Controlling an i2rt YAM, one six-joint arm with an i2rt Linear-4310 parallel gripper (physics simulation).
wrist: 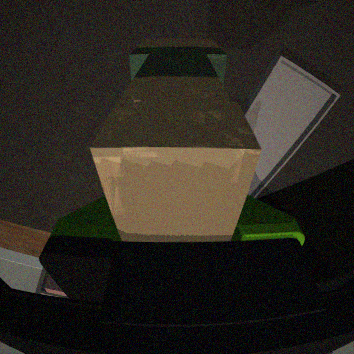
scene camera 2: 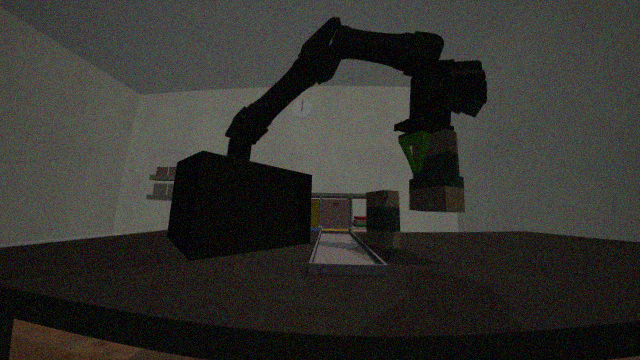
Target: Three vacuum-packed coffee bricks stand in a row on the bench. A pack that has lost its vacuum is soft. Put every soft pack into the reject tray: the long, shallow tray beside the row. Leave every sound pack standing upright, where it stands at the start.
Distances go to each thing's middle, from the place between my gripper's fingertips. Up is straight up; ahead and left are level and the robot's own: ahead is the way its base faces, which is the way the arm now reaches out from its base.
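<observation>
Position of the shallow reject tray (scene camera 2: 333, 248), counted from my hand: 160 mm behind, 110 mm to the left, 180 mm below.
</observation>
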